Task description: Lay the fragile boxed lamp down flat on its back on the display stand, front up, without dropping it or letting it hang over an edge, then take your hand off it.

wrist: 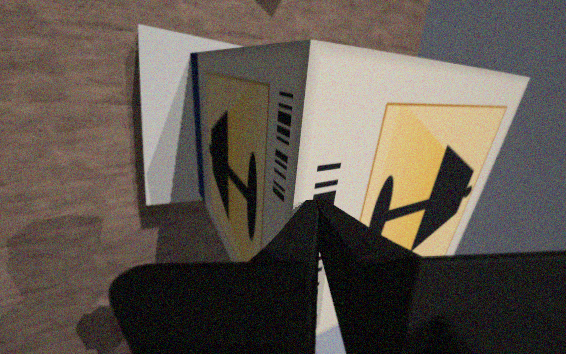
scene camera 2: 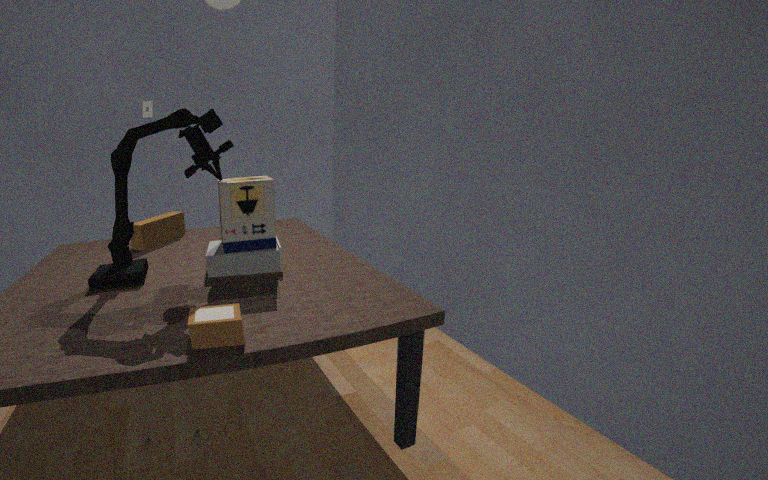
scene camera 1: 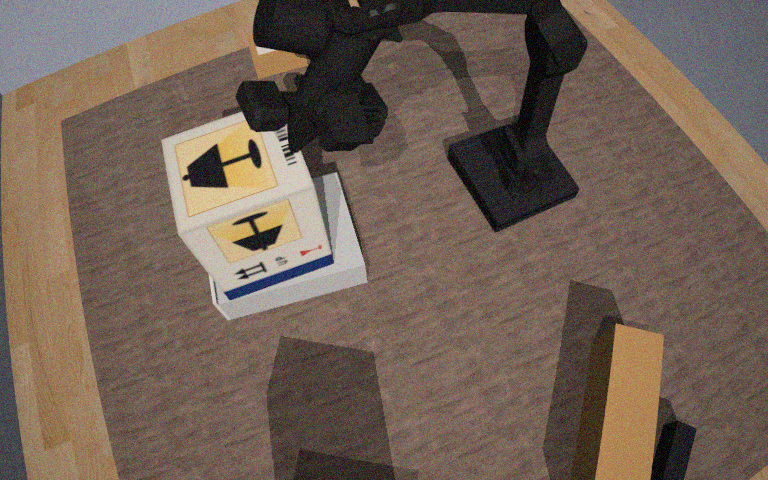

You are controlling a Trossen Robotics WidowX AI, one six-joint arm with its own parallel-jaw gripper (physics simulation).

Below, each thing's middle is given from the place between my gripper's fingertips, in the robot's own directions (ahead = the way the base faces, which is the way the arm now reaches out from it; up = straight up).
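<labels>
With the boxed lamp [scene camera 1: 246, 207] as my reference, my gripper is 10 mm to the left of it, 80 mm short of it and 110 mm above it. There is a display stand [scene camera 1: 348, 270] as well, and counted from my hand it is 20 mm to the right, 60 mm ahead and 260 mm below.
</labels>
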